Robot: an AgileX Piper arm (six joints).
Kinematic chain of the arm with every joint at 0, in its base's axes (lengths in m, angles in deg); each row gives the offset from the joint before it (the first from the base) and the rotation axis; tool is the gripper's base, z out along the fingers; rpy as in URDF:
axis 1: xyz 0 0 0.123 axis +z
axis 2: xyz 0 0 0 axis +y
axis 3: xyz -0.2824 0 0.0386 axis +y
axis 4: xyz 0.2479 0 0.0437 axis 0.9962 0 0.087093
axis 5: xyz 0 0 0 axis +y
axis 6: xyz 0.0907 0 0.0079 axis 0.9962 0 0.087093
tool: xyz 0 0 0 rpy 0 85.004 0
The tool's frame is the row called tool.
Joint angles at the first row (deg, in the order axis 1, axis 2, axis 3, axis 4, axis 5, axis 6):
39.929 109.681 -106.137 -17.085 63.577 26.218
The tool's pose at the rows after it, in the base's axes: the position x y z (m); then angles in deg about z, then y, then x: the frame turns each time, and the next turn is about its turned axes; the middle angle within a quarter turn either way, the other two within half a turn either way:
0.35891 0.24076 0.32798 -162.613 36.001 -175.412
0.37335 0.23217 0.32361 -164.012 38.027 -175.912
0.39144 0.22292 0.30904 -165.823 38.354 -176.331
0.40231 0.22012 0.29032 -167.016 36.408 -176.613
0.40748 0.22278 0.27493 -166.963 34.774 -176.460
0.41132 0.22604 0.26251 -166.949 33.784 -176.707
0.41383 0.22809 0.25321 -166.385 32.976 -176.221
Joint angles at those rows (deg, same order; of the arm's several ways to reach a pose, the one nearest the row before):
37.157 110.131 -106.188 -18.529 59.375 26.217
35.060 111.067 -106.200 -18.816 56.243 26.218
32.636 113.232 -106.201 -18.624 53.519 26.217
31.460 115.619 -106.198 -17.806 52.872 26.218
31.334 117.548 -106.197 -17.405 52.510 26.196
31.334 119.122 -106.199 -16.924 51.781 26.196
31.386 120.287 -106.200 -16.989 51.458 26.027

